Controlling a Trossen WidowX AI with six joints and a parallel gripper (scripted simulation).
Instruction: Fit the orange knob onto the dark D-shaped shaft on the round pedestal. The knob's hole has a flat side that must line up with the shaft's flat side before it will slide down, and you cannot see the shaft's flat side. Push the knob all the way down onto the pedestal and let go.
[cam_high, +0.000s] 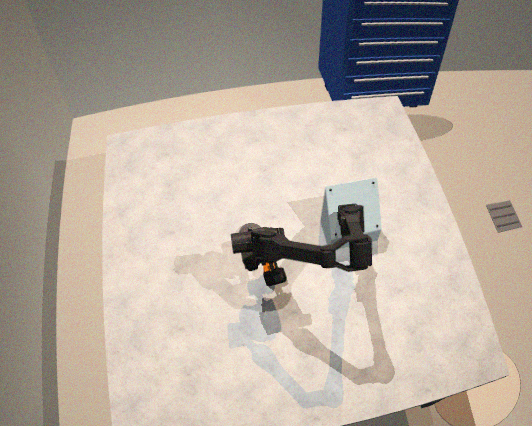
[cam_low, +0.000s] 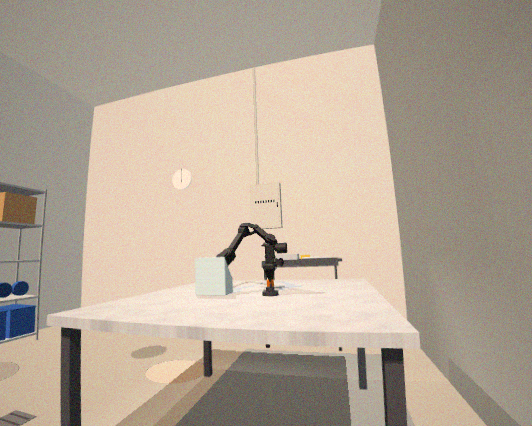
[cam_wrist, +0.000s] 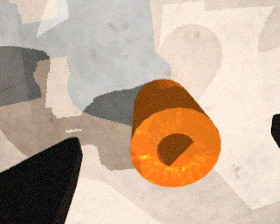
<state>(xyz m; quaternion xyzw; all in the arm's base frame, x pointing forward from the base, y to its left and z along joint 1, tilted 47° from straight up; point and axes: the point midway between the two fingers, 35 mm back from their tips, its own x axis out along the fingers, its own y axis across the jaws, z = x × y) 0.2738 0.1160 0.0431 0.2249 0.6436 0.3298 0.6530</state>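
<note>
The orange knob is 1 cm behind my gripper tip and 3 cm below it. Also, from my gripper tip: round pedestal 4 cm ahead, 15 cm to the right, 3 cm below.
</note>
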